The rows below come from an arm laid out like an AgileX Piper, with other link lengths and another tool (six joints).
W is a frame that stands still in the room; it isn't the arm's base.
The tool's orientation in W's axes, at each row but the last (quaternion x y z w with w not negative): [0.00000 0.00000 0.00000 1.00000]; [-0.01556 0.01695 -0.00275 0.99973]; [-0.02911 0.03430 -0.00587 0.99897]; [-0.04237 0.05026 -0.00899 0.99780]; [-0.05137 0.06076 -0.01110 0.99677]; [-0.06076 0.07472 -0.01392 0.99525]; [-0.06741 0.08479 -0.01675 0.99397]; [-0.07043 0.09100 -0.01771 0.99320]
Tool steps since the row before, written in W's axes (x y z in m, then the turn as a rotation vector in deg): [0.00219 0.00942 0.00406 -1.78 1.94 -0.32]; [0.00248 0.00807 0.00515 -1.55 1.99 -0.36]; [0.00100 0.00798 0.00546 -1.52 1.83 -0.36]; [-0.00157 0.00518 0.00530 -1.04 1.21 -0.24]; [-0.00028 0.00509 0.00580 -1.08 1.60 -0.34]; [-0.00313 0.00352 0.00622 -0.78 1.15 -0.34]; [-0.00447 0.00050 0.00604 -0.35 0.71 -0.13]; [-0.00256 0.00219 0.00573 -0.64 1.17 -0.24]
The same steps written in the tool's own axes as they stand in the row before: [0.00219 0.00942 0.00406 -1.78 1.94 -0.32]; [0.00226 0.00792 0.00548 -1.55 1.99 -0.35]; [0.00052 0.00766 0.00597 -1.52 1.83 -0.36]; [-0.00220 0.00469 0.00553 -1.04 1.21 -0.24]; [-0.00112 0.00446 0.00621 -1.08 1.61 -0.31]; [-0.00414 0.00267 0.00605 -0.76 1.17 -0.31]; [-0.00543 -0.00043 0.00520 -0.35 0.71 -0.09]; [-0.00364 0.00129 0.00541 -0.64 1.18 -0.19]
